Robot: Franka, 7 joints.
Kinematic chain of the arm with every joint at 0, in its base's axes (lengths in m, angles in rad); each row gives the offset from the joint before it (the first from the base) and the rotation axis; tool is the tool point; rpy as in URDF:
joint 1: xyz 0 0 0.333 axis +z
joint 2: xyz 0 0 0 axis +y
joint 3: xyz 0 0 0.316 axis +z
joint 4: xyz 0.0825 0 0 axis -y
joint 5: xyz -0.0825 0 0.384 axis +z
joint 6: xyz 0 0 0 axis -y
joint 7: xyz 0.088 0 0 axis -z
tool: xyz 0 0 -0.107 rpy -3.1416 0 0
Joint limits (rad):
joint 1: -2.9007..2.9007
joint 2: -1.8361..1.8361
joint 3: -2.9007..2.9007
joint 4: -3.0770..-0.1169
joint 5: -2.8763..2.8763
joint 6: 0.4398..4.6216
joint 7: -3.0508..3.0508
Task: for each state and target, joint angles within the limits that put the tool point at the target. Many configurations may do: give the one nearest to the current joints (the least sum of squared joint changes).
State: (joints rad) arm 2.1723 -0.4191 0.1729 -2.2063 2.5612 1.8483 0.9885
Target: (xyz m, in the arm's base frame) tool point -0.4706 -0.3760 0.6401
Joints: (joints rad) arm 2.8611 -0.0156 0.8800 -1.8777 2.5490 1.8910 0.9885
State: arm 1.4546 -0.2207 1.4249 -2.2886 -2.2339 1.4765 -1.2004
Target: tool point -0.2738 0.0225 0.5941
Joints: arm 1.9486 -1.0807 1.0586 -2.7296 -1.9197 0.8889 -1.2004
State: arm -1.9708 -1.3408 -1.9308 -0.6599 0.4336 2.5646 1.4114
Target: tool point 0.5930 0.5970 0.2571
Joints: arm -2.3874 -1.6215 -1.9570 -0.1534 0.4528 2.7859 1.4114
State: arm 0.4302 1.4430 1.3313 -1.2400 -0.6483 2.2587 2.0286
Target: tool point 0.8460 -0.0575 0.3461
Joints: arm -0.4464 1.3967 1.2119 -0.6460 -0.6584 2.3867 2.0286
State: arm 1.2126 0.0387 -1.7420 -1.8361 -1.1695 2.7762 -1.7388
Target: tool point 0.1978 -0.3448 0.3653
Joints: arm 1.1941 0.6395 -2.2078 -2.7094 -1.1883 2.5271 -1.7388
